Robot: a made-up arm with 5 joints.
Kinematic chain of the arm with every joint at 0, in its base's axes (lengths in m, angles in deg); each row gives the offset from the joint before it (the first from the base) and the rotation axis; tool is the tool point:
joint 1: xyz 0 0 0.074 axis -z
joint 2: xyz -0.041 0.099 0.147 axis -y
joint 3: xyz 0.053 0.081 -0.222 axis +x
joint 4: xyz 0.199 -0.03 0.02 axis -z
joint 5: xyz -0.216 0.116 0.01 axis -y
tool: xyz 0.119 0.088 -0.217
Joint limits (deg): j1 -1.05..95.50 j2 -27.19..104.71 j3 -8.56..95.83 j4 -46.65..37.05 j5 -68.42..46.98
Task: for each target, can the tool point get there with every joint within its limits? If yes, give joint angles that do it. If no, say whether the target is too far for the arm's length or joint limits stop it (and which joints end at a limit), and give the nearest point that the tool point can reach.
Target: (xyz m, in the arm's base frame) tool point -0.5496 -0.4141 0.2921
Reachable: no: joint limits stop it (at a limit: joint 1, joint 2, joint 3, joint 4, joint 5) | nearest point -0.0369 -0.3408 0.1635 | short by 0.534 m
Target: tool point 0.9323 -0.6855 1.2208
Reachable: no: too far | nearest point 0.4199 -0.3088 0.5679 | short by 0.911 m
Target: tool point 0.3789 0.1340 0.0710
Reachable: yes | joints 48.67 25.13 52.27 -30.64 14.78
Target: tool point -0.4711 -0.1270 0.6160
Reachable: no: joint limits stop it (at a limit: joint 1, joint 2, joint 3, joint 5) | nearest point -0.0708 0.1933 0.5538 | short by 0.516 m
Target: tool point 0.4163 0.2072 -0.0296
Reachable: yes | joints 21.29 7.41 0.88 16.65 36.26
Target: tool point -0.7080 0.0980 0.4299
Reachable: no: joint limits stop it (at a limit: joint 1, joint 3, joint 4, joint 5) | nearest point -0.2076 0.2995 0.2716 | short by 0.562 m
